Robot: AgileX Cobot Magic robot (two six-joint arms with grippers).
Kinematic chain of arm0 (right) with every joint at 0, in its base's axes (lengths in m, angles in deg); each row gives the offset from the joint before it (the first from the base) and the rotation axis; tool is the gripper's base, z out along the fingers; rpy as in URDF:
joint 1: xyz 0 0 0.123 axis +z
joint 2: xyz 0 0 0 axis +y
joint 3: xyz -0.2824 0 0.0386 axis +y
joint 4: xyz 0.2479 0 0.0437 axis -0.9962 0 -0.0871
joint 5: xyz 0 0 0 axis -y
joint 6: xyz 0.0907 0 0.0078 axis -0.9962 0 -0.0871
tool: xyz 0 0 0 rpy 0 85 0
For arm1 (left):
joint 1: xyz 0 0 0.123 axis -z
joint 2: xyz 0 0 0 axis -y
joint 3: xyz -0.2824 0 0.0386 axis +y
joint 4: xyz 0.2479 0 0.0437 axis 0.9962 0 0.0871
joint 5: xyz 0 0 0 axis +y
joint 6: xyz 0.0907 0 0.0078 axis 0.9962 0 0.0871
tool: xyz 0 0 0 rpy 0 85 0
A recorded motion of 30 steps. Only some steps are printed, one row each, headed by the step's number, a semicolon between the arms.
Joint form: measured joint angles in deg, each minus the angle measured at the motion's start. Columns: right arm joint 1, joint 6, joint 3, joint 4, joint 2, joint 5; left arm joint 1, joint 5, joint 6, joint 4, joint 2, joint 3.
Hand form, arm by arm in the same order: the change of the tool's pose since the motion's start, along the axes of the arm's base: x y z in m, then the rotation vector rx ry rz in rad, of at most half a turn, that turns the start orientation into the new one. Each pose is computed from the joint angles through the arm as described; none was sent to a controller.
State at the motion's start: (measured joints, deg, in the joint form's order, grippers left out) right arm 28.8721 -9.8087 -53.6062 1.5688 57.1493 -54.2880; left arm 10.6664 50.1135 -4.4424 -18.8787 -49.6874 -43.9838
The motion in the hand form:
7: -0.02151 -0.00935 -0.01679 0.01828 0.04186 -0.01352; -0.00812 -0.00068 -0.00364 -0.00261 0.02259 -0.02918
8: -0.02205 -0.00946 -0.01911 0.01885 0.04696 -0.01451; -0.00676 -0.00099 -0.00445 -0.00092 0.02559 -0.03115
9: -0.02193 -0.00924 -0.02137 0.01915 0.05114 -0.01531; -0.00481 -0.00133 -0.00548 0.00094 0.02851 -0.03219
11: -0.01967 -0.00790 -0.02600 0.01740 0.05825 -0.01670; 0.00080 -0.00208 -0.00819 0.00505 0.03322 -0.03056
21: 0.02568 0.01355 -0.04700 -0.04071 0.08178 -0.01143; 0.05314 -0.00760 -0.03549 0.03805 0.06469 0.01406
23: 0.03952 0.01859 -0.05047 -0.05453 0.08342 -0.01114; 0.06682 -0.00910 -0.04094 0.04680 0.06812 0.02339
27: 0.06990 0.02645 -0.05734 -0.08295 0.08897 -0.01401; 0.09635 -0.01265 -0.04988 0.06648 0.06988 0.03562
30: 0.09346 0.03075 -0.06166 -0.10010 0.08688 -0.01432; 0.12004 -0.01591 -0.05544 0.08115 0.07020 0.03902
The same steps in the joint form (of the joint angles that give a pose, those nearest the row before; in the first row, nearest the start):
7: 0.14 -1.16 5.82 -1.39 -4.92 -0.71; 0.04 1.95 1.34 -1.21 1.35 1.10
8: 0.14 -1.22 6.34 -1.52 -5.01 -0.52; 0.05 1.81 1.54 -1.27 0.98 1.10
9: 0.14 -1.28 6.79 -1.62 -4.95 -0.21; 0.06 1.54 1.75 -1.32 0.48 1.10
11: 0.14 -1.36 7.48 -1.69 -4.31 0.72; 0.06 0.52 2.09 -1.35 -0.87 1.10
21: -0.08 -1.02 5.08 0.38 7.74 7.57; 0.06 -9.55 3.14 -0.88 -13.63 0.16
23: -0.53 -0.60 3.46 0.83 11.11 8.87; 0.06 -11.66 3.27 -0.67 -16.95 -0.86
27: -2.06 0.78 -0.65 1.46 18.08 10.73; 0.06 -15.12 3.55 -0.05 -23.87 -4.14
30: -3.41 2.23 -4.24 1.69 23.07 11.86; 0.06 -16.88 3.75 0.49 -29.20 -7.59

